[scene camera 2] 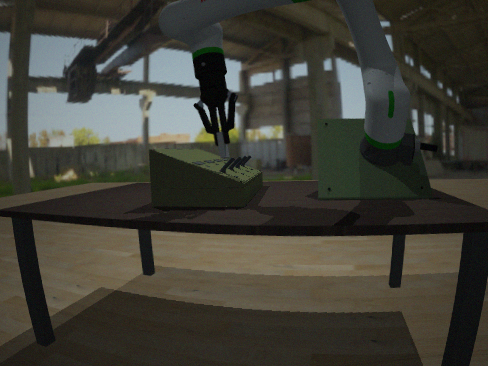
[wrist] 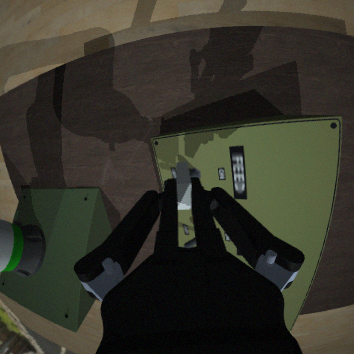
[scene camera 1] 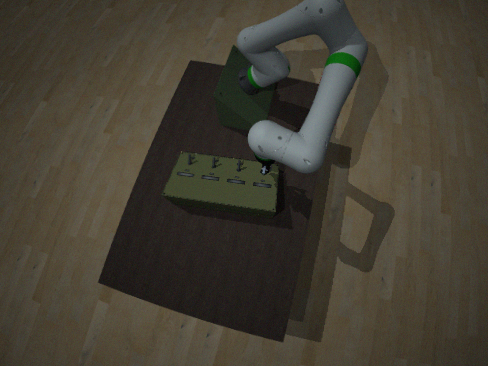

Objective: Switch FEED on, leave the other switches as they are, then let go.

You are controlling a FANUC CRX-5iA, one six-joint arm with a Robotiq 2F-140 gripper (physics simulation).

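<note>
The olive switch box has a sloped top with a row of levers. In the wrist view the FEED label lies right of a small ON label. My gripper is shut and empty, its tips low over the FEED end of the row. A grey bit of the FEED lever shows right beside the tips; they hide the rest, so its tilt and any contact cannot be told. The other levers stand apart from my gripper, tilted toward the arm's base in scene camera 2.
The box stands on a dark table. A green mounting block carries the arm's base behind the lever side of the box. The neighbouring levers stand in a line beside the FEED lever.
</note>
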